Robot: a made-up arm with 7 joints. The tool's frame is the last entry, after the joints.
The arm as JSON. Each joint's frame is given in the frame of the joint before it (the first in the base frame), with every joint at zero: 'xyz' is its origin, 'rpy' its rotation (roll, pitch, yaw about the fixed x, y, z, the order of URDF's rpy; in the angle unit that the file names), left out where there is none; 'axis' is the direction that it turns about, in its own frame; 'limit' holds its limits. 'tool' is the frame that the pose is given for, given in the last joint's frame.
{
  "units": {
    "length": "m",
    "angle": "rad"
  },
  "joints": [
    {
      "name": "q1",
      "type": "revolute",
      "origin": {
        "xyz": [
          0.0,
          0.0,
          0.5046
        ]
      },
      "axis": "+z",
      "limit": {
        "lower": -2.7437,
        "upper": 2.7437
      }
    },
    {
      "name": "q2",
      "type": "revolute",
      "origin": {
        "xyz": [
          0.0,
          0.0,
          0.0
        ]
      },
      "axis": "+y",
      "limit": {
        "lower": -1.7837,
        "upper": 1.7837
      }
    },
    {
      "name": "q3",
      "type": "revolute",
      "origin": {
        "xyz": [
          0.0,
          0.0,
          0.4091
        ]
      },
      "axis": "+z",
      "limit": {
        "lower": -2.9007,
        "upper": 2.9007
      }
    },
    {
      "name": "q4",
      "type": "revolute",
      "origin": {
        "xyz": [
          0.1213,
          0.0,
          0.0
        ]
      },
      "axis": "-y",
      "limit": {
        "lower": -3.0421,
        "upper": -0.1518
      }
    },
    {
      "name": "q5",
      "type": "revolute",
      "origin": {
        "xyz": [
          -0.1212,
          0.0,
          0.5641
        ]
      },
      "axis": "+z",
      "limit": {
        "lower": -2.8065,
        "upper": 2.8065
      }
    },
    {
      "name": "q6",
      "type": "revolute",
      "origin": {
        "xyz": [
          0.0,
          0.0,
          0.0
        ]
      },
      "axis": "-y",
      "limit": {
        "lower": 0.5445,
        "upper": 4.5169
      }
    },
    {
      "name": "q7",
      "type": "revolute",
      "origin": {
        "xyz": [
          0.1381,
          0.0,
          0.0
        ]
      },
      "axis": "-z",
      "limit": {
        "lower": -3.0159,
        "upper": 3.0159
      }
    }
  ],
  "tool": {
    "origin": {
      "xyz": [
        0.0,
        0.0,
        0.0
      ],
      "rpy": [
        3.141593,
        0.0,
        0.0
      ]
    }
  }
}
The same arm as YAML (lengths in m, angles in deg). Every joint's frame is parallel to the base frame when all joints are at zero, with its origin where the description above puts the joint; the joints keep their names.
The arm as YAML. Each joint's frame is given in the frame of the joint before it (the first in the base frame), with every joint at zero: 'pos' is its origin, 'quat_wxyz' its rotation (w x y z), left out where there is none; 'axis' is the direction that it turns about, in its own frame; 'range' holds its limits. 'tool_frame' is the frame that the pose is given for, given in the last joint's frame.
length_unit: m
angle_unit: deg
joints:
  - joint: q1
    pos: [0.0, 0.0, 0.5046]
    axis: "+z"
    range: [-157.2, 157.2]
  - joint: q2
    pos: [0.0, 0.0, 0.0]
    axis: "+y"
    range: [-102.2, 102.2]
  - joint: q3
    pos: [0.0, 0.0, 0.4091]
    axis: "+z"
    range: [-166.2, 166.2]
  - joint: q4
    pos: [0.1213, 0.0, 0.0]
    axis: "-y"
    range: [-174.3, -8.7]
  - joint: q5
    pos: [-0.1212, 0.0, 0.5641]
    axis: "+z"
    range: [-160.8, 160.8]
  - joint: q6
    pos: [0.0, 0.0, 0.0]
    axis: "-y"
    range: [31.2, 258.8]
  - joint: q7
    pos: [0.1381, 0.0, 0.0]
    axis: "-z"
    range: [-172.8, 172.8]
tool_frame:
  pos: [0.0, 0.0, 0.0]
  quat_wxyz: [0.0, 1.0, 0.0, 0.0]

